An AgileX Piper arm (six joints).
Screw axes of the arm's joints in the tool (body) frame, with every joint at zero. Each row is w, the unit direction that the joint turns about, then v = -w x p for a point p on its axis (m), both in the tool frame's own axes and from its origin. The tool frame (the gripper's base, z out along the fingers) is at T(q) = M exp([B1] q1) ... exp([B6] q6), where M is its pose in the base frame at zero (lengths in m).
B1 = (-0.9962, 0, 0.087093, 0, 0.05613, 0)
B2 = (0, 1, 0, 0.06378, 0, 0.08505)
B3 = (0, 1, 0, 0.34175, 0, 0.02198)
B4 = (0, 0, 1, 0, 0, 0)
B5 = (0, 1, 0, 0.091, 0, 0)
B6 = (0, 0, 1, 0, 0, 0)
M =
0.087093 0 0.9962 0.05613
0 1 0 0
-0.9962 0 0.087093 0.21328
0 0 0 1
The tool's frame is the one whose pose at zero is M.
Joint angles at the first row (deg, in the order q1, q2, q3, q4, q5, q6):
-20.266, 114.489, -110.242, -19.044, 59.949, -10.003
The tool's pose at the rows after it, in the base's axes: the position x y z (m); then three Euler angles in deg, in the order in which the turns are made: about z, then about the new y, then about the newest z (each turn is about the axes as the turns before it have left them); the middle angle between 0 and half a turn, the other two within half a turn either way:
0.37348, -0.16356, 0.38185, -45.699, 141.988, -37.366
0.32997, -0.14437, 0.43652, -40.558, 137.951, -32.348
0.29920, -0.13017, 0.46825, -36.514, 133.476, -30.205
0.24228, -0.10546, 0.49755, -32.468, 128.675, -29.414
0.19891, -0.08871, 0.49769, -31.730, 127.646, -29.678
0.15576, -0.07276, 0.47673, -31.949, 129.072, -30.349
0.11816, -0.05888, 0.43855, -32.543, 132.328, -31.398
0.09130, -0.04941, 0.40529, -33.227, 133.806, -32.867
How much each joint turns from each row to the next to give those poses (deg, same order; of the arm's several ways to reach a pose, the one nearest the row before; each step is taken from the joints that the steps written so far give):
0.000, -8.595, -1.677, 2.311, 6.769, -0.047
0.000, -8.633, -0.199, 2.441, 3.487, -2.014
0.000, -6.033, 0.765, 1.830, -0.002, -2.521
0.001, -11.079, 5.599, 2.360, 0.001, -3.679
-0.001, -9.059, 7.924, 0.473, -0.001, -1.064
0.001, -10.128, 11.579, 0.010, 0.002, -0.310
-0.002, -10.040, 13.371, 0.002, -0.002, -0.140
0.005, -7.894, 10.253, -0.342, -0.775, -0.503

